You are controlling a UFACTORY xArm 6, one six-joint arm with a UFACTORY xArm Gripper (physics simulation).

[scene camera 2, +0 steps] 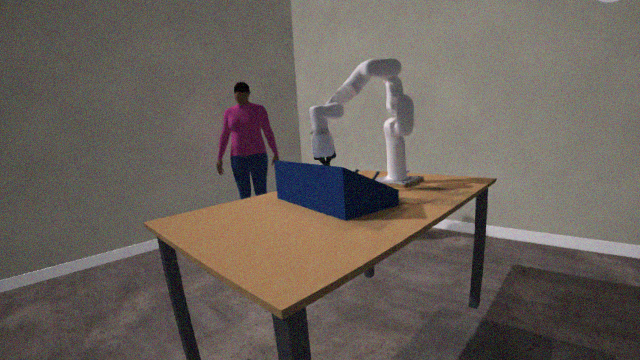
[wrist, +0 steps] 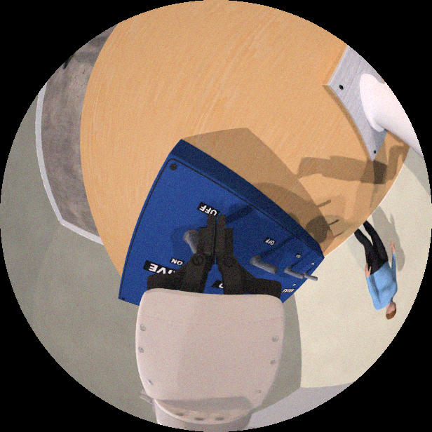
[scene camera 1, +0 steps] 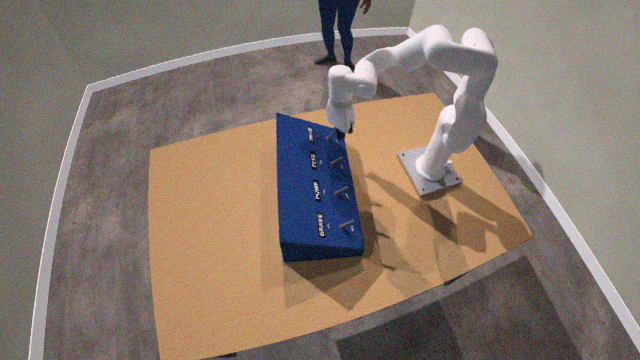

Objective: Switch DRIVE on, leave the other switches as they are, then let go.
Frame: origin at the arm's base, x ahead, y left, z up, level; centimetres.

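Where they show: gripper, between the fingertips: (scene camera 1: 341, 137); arm's base, origin of its link: (scene camera 2: 397, 178) (scene camera 1: 430, 168).
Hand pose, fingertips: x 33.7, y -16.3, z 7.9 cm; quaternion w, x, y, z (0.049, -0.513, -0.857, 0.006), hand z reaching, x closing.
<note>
Things, the pixels of their top centre, and the offset from my fingertips. Level surfaces: height alone.
- DRIVE lever, centre of its top: (scene camera 1: 332, 130) dx +3.2, dy -0.9, dz +3.4 cm
- DRIVE label, centre of its top: (scene camera 1: 310, 133) dx +11.1, dy -2.2, dz +2.5 cm
- FEED lever, centre of its top: (scene camera 1: 338, 157) dx +4.9, dy +11.0, dz +2.9 cm
- PUMP lever, centre of its top: (scene camera 1: 343, 187) dx +6.9, dy +22.8, dz +2.9 cm
- BRAKE lever, centre of its top: (scene camera 1: 348, 221) dx +8.8, dy +34.7, dz +2.9 cm
- wooden table, height of its surface: dz -10.1 cm
The blue sloped switch panel (scene camera 1: 295, 200) (scene camera 2: 310, 185) (wrist: 160, 205) stands on the table. The DRIVE lever (scene camera 1: 330, 136) (wrist: 190, 240) is at its far end in scene camera 1, by the DRIVE label (scene camera 1: 310, 134). The FEED lever (scene camera 1: 337, 161) (wrist: 263, 264), PUMP lever (scene camera 1: 342, 192) and BRAKE lever (scene camera 1: 347, 225) follow in a row and lean toward their OFF labels. My gripper (scene camera 1: 341, 135) (scene camera 2: 326, 162) (wrist: 216, 222) is shut and empty, its tips by DRIVE's OFF label (wrist: 208, 209), on the OFF side of the DRIVE lever. A finger partly hides that lever; contact and its exact lean are unclear.
The wooden table (scene camera 1: 210, 225) (scene camera 2: 260, 240) (wrist: 200, 65) carries the panel and the arm's base plate (scene camera 1: 410, 165) (wrist: 345, 100). One person (scene camera 1: 337, 30) (scene camera 2: 245, 130) stands beyond the table; another person (wrist: 382, 280) shows at the right of the wrist view.
</note>
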